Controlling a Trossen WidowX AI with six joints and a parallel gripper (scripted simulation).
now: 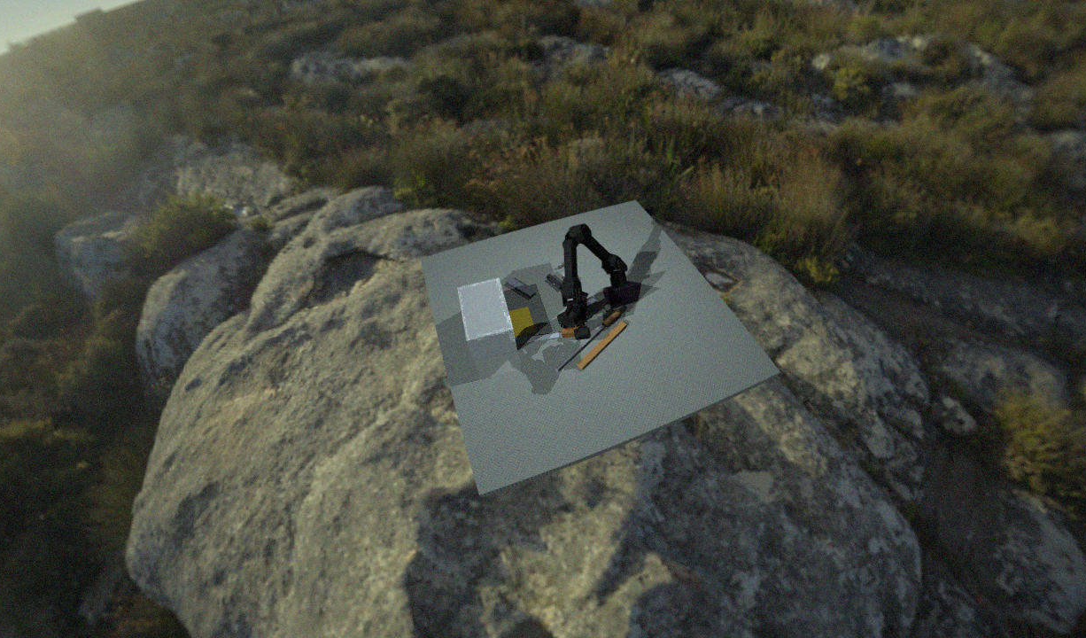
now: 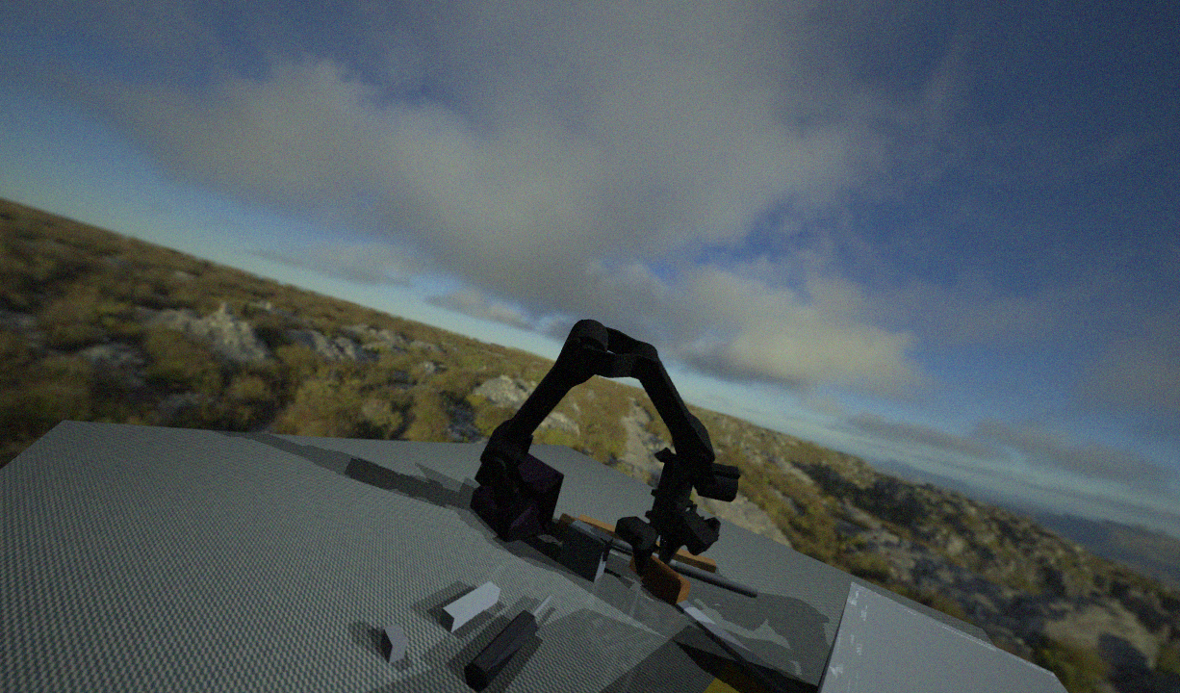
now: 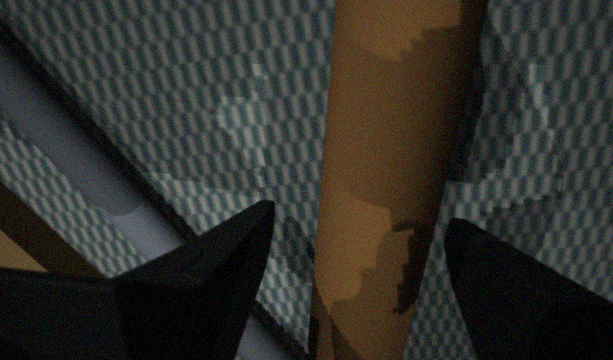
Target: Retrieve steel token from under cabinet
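My gripper tip is now 60 mm past the wooden stick and 100 mm to the right of it. Also, from my gripper tip: grey bar (100 mm behind, 310 mm to the right); then grey block (90 mm behind, 90 mm to the right, 20 mm above); then small grey cube (90 mm behind, 410 mm to the right).
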